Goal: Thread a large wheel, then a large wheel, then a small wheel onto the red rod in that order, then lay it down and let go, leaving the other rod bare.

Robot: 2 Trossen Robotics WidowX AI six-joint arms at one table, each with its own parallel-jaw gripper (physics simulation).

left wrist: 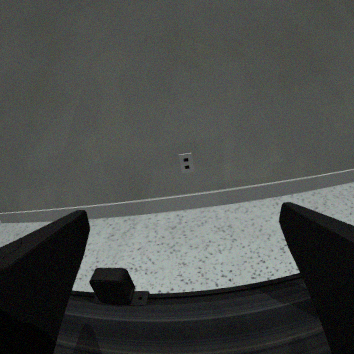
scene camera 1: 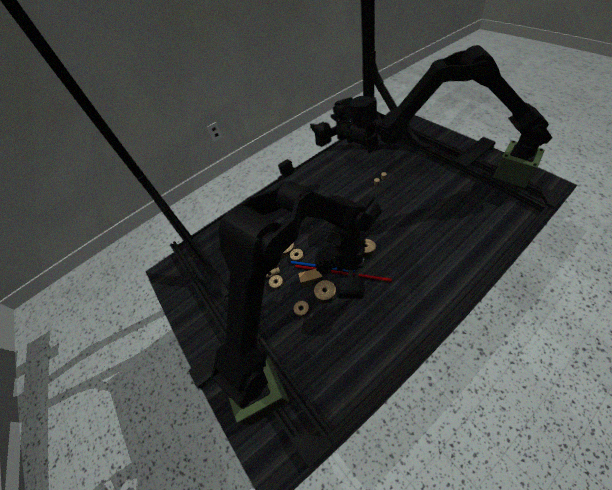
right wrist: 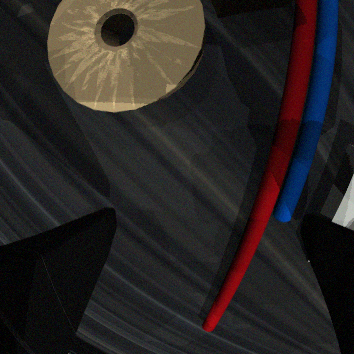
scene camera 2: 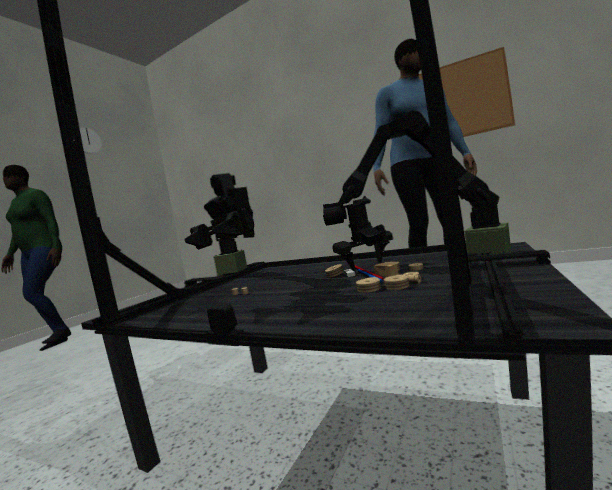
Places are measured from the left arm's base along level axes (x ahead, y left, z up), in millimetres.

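Pixels of known places: left gripper, fingertip midpoint: (left wrist: 185, 217) (scene camera 1: 320, 120) (scene camera 2: 198, 235); right gripper, fingertip midpoint: (right wrist: 213, 222) (scene camera 2: 367, 267); left arm's base, link origin: (scene camera 1: 523, 152) (scene camera 2: 229, 252); right arm's base, link origin: (scene camera 1: 250, 386) (scene camera 2: 486, 226).
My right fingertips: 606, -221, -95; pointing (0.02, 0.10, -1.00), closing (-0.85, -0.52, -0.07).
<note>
Ahead of a thing's pixels: the offset from my right fingertips to its top centre, as dx, dy, dz. "pt": to the spot under its first point.
The red rod {-2, -46, +3} (scene camera 1: 375, 277) (scene camera 2: 362, 268) (right wrist: 265, 200) lies bare beside the blue rod {+12, -104, +3} (scene camera 1: 302, 263) (right wrist: 306, 145). My right gripper (scene camera 2: 366, 263) (right wrist: 213, 222) is open and empty, low over them; in its wrist view the red rod's near end lies between the fingers. A large wheel {+71, -47, +14} (scene camera 1: 317, 291) (right wrist: 150, 60) lies flat beside the rods. Another large wheel {-100, -32, +25} (scene camera 1: 371, 246) shows partly behind the right arm. Small wheels {+22, -189, +6} (scene camera 1: 292, 256) {+124, -180, +6} (scene camera 1: 271, 282) {+144, -70, +6} (scene camera 1: 296, 309) lie around the left end of the rods in scene camera 1. My left gripper (scene camera 2: 196, 237) (left wrist: 185, 217) is open and empty, raised away from the rods.
A wooden block {+60, -103, +23} (scene camera 1: 309, 276) (scene camera 2: 387, 267) lies close to the rods. A white piece {-53, -43, +5} (scene camera 2: 349, 273) (right wrist: 346, 210) lies near the blue rod's end. Two small pegs {-362, -147, +11} (scene camera 1: 376, 181) {-399, -142, +11} (scene camera 1: 383, 175) stand farther off. A black box {pt -239, -454, +41} (scene camera 1: 285, 166) (scene camera 2: 221, 319) (left wrist: 112, 286) sits at the table edge.
</note>
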